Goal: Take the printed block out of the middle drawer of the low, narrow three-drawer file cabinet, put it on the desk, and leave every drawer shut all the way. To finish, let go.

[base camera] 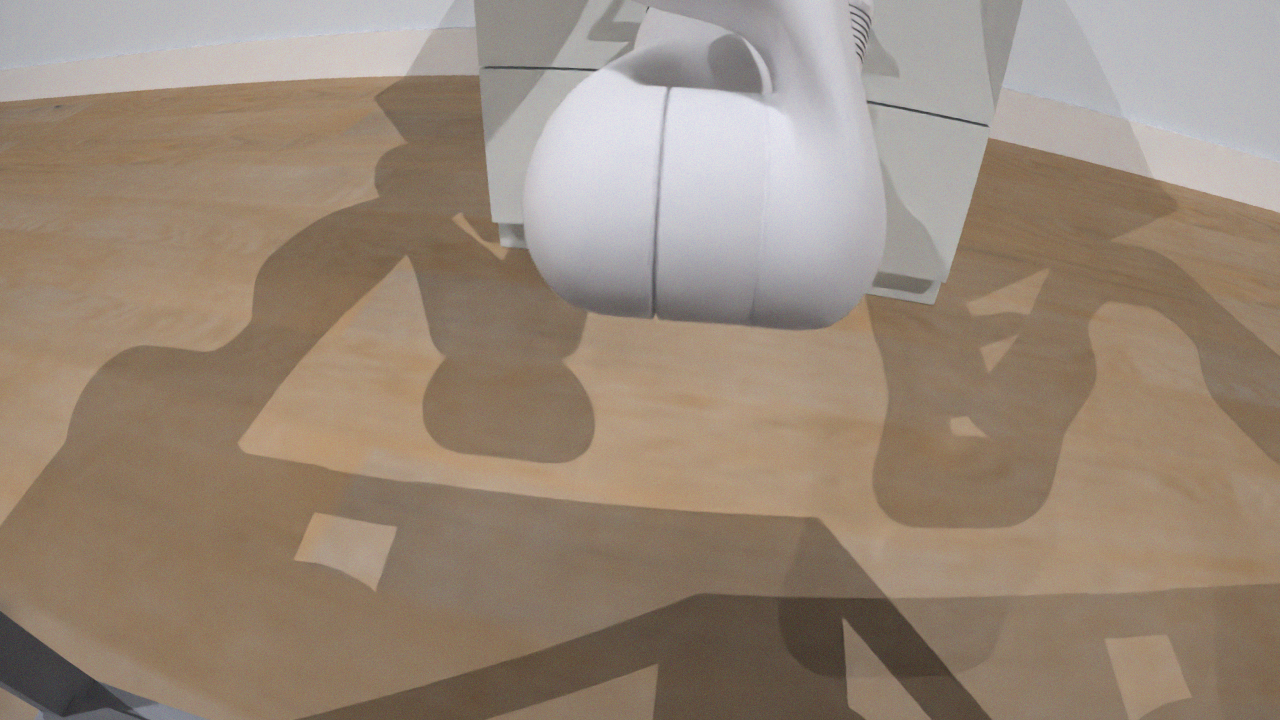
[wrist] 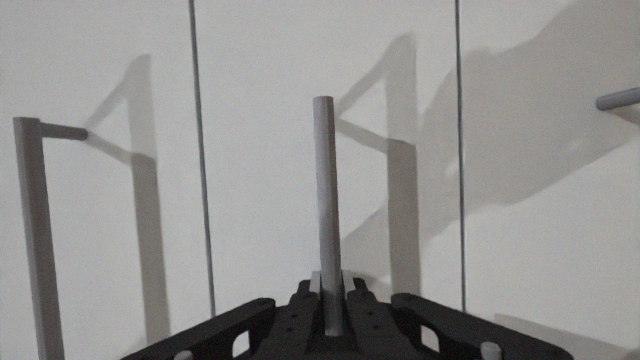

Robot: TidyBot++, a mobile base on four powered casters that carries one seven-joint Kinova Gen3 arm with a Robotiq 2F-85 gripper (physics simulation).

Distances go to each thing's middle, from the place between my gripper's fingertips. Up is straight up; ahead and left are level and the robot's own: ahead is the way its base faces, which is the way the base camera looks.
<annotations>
Now: hand 23 cm short of the grey drawer [wrist: 331, 142] and 5 cm to the left of it.
</annotations>
